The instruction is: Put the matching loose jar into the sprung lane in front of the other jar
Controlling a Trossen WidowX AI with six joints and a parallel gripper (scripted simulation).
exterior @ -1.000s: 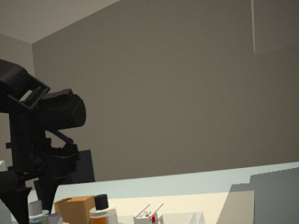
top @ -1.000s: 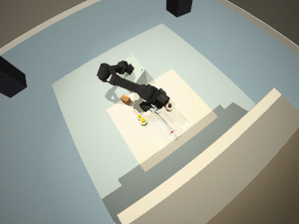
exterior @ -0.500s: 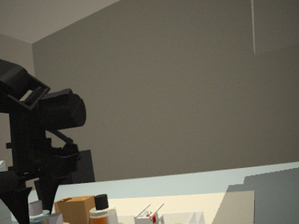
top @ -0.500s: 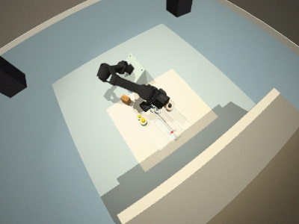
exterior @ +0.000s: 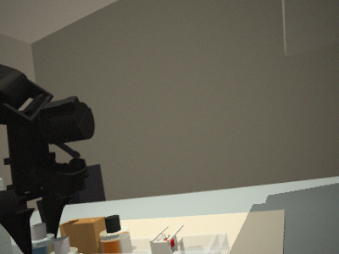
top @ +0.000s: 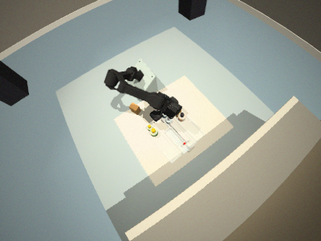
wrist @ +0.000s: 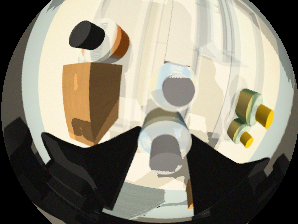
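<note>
Right now the dark-lidded jar is 9 cm to the left of my gripper tip, 7 cm ahead of it and 1 cm below it. Also, from my gripper tip: cream counter: 51 cm ahead, 31 cm above, 3 cm to the left; red mark: 23 cm ahead, 2 cm above, 1 cm to the right; clear sprung lane: 15 cm ahead, 4 cm below, 1 cm to the right.
</note>
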